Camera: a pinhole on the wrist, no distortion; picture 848 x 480 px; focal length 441.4 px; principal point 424.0 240.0 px. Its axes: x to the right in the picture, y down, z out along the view. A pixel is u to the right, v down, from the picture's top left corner.
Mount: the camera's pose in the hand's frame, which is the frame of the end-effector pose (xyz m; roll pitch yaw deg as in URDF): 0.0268 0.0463 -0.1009 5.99 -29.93 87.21
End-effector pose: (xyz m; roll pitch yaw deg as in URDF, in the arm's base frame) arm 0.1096 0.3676 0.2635 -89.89 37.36 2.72
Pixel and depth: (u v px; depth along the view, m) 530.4 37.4 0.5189
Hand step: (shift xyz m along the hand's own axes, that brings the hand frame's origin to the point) 0.3108 -0.1044 0.3872
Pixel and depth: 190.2 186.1 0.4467
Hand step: 0.1069 -0.3820 0.1611
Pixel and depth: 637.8 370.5 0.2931
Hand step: -0.0300 0.0221 0.2304
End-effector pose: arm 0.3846 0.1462 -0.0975 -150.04 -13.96 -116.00
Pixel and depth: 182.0 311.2 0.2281
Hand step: 0.0031 -0.1763 0.0366
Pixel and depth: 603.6 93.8 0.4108
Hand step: 0.2023 -0.0142 0.3243
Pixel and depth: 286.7 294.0 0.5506
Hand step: -0.0034 -0.3779 0.2943
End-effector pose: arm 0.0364 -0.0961 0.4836 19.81 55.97 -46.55
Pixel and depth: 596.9 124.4 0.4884
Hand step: 0.2014 -0.0322 0.4039
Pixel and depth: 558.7 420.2 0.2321
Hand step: -0.0460 -0.0089 0.1431
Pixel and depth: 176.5 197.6 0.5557
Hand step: 0.1113 -0.5015 0.2178
